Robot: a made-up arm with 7 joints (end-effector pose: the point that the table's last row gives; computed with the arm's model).
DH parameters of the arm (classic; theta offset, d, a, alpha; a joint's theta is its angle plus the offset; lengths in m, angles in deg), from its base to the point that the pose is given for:
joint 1: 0 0.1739 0 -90
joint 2: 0 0 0 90
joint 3: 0 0.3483 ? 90
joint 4: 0 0 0.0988 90
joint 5: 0 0.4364 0 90
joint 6: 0 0 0.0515 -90
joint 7: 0 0.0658 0 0
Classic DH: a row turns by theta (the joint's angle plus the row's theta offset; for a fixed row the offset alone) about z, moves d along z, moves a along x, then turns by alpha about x.
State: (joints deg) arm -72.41 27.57 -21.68 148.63 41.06 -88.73 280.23
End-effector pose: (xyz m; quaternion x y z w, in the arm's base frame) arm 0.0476 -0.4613 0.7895 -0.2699 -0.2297 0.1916 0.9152
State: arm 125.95 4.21 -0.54 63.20 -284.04 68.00 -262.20
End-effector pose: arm -0.3677 0.4471 0.3300 0.8288 -0.0792 -0.4890 0.2602
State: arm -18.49 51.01 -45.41 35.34 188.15 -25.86 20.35
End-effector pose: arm 0.0598 -0.2855 -0.0454 -0.6563 -0.6647 0.1930 0.3004
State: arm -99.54 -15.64 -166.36 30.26 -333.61 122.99 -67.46
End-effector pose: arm -0.0623 0.2945 0.0718 -0.1489 -0.5485 0.8214 0.0466
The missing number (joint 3, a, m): 0.0703
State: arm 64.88 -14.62 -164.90 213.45 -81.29 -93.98 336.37
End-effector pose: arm 0.0322 0.0700 0.8204 -0.2460 0.6817 -0.2743 0.6321
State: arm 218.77 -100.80 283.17 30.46 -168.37 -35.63 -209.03
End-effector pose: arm -0.2093 0.2279 0.2683 -0.0580 -0.5972 0.6178 0.5082
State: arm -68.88 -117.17 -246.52 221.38 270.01 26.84 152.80
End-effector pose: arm -0.5382 0.4933 -0.0234 -0.2824 -0.5333 -0.2588 0.7542
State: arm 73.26 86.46 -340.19 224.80 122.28 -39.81 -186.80
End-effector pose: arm 0.3331 0.5421 0.4607 -0.5589 -0.3386 -0.7551 0.0521
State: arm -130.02 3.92 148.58 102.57 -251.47 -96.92 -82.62
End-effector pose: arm 0.3943 0.0537 0.7038 0.5592 -0.6100 0.5058 0.2434
